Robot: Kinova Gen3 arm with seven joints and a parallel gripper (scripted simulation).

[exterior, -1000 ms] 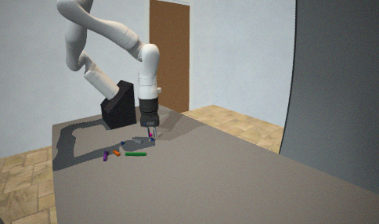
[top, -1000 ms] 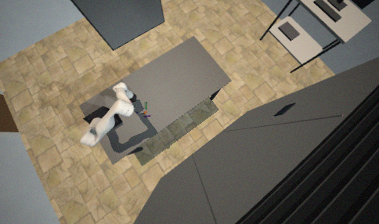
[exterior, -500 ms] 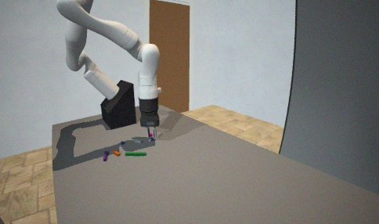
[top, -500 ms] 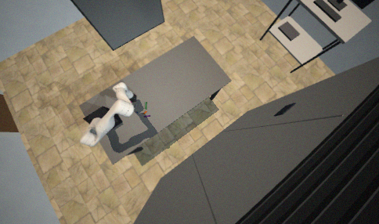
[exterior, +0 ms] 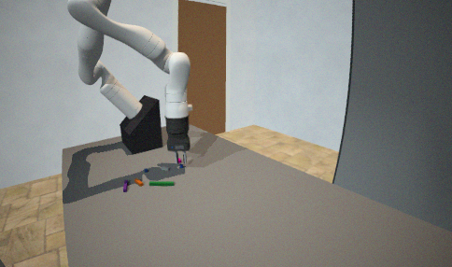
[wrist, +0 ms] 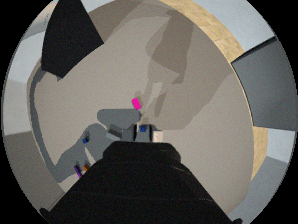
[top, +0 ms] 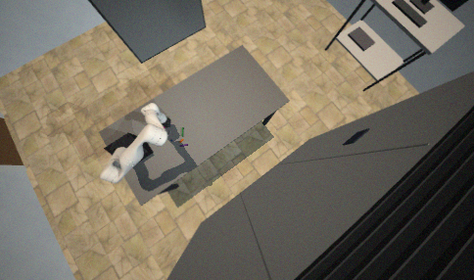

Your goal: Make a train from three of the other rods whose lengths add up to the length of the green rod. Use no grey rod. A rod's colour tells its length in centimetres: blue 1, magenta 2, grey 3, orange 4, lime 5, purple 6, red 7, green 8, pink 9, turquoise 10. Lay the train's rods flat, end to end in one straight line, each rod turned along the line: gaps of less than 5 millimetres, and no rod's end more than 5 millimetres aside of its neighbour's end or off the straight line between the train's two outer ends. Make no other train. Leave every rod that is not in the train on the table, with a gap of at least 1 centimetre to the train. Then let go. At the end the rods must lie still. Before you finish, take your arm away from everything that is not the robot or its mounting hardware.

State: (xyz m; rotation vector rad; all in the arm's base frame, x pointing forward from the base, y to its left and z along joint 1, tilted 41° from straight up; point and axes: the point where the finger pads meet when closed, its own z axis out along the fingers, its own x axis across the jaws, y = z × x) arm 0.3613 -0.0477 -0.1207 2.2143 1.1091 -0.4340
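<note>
My hand is 50 mm past the magenta rod, 30 mm above it and 20 mm to the right of it. The rest, counted from my hand: orange rod 180 mm to the right, 30 mm below, 20 mm ahead; then green rod 120 mm to the right, 70 mm ahead, 30 mm below; then grey rod 60 mm to the right, 30 mm below, 20 mm behind.
</note>
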